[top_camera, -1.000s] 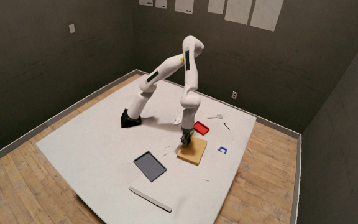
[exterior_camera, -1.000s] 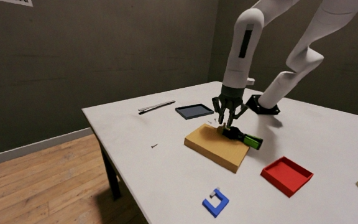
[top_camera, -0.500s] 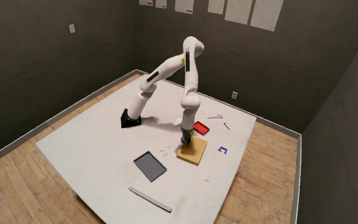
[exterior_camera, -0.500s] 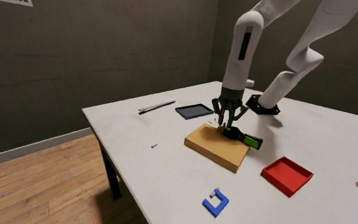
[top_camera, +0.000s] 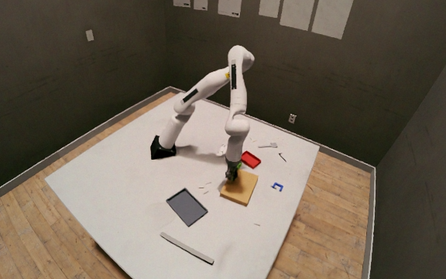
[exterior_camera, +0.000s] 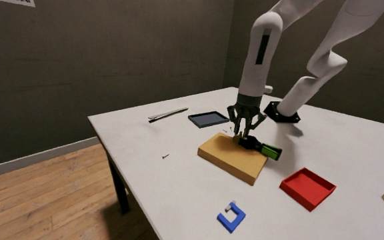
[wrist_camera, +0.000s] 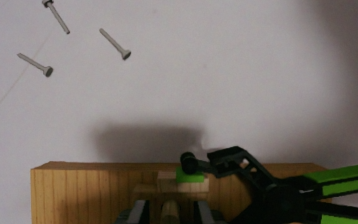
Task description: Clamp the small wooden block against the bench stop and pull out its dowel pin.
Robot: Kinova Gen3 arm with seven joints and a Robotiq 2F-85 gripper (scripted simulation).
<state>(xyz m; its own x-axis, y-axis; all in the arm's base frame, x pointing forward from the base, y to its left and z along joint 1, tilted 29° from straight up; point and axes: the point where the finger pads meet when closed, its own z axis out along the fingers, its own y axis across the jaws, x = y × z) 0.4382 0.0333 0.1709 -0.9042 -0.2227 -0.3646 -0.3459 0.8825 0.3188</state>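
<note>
Right now my hand is 3 cm above the dowel pin. The rest, counted from my hand: grey tray (5 cm behind, 26 cm to the right, 7 cm below); red tray (4 cm behind, 22 cm to the left, 8 cm below); small wooden block (4 cm below).
</note>
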